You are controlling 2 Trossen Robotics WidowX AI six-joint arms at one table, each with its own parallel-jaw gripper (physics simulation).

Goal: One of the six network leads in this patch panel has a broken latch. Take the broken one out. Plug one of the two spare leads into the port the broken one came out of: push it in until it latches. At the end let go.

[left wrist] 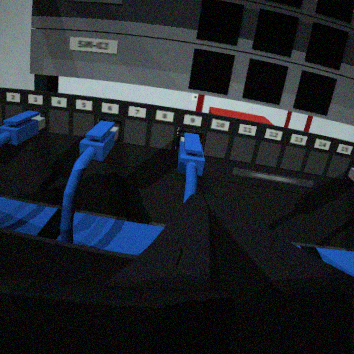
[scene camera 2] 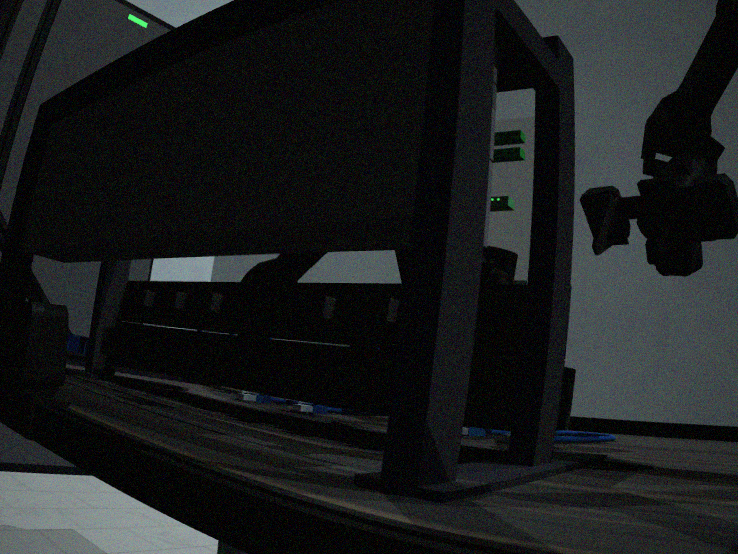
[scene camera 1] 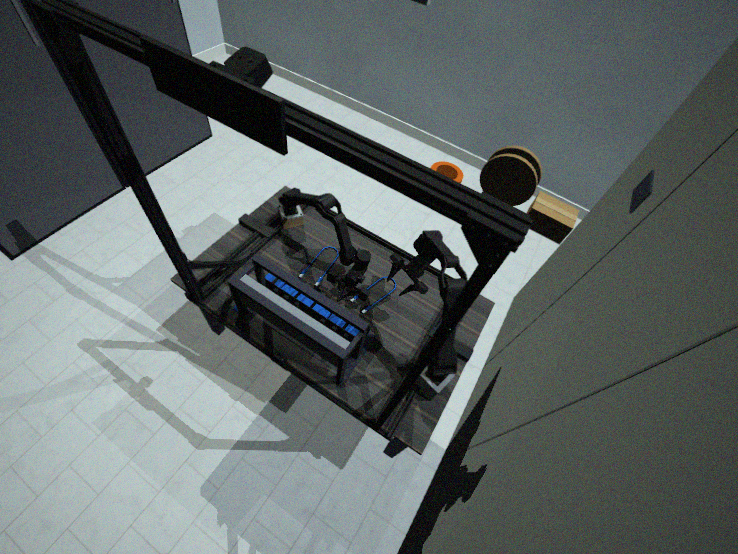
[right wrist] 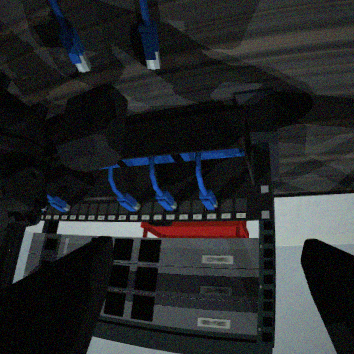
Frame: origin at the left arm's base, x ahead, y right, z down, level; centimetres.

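Seen in the pictures: left gripper, fingertip midpoint: [left wrist: 200, 206] [scene camera 1: 337, 301] [right wrist: 91, 183]; right gripper, fingertip midpoint: [scene camera 2: 624, 249] [scene camera 1: 392, 288] [right wrist: 209, 250]; left arm's base, origin of the base link: [scene camera 1: 290, 210]; right arm's base, origin of the base link: [scene camera 1: 436, 373].
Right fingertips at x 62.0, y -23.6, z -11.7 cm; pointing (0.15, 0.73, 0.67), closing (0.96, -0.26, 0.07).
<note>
Offsets run from my right fingertips to a thing's top centre. "spot": to the spot under its first point.
The patch panel [left wrist: 270, 179] [right wrist: 246, 207] sits in a dark rack @(dx -4.1, dy +33.0, dz -7.7 cm) [scene camera 1: 297, 314] on the table. Blue leads are plugged in at port 3 @(spot: dx +6.0, dy +18.9, dz +9.4 cm) [left wrist: 19, 126], port 6 @(spot: dx +1.5, dy +21.5, dz +9.3 cm) [left wrist: 99, 138] and port 9 @(spot: dx -2.6, dy +24.5, dz +9.4 cm) [left wrist: 190, 152]; others show in the right wrist view [right wrist: 166, 201]. My left gripper [left wrist: 200, 206] [scene camera 1: 348, 286] is shut on nothing, a short way back from the port 9 plug, whose cable runs down behind the fingers. My right gripper [right wrist: 209, 250] [scene camera 1: 409, 281] is open and empty, high above the rack. Two spare leads [right wrist: 80, 61] [right wrist: 152, 53] @(spot: dx -29.3, dy +14.9, dz +18.1 cm) [scene camera 1: 323, 264] [scene camera 1: 379, 294] lie on the table behind the rack.
Grey switch units with dark square ports [left wrist: 211, 70] [right wrist: 214, 260] fill the rack above the panel. A black gantry frame [scene camera 1: 367, 159] spans the table. A red cart [right wrist: 197, 230] stands on the floor beyond. Scene camera 2 is very dark.
</note>
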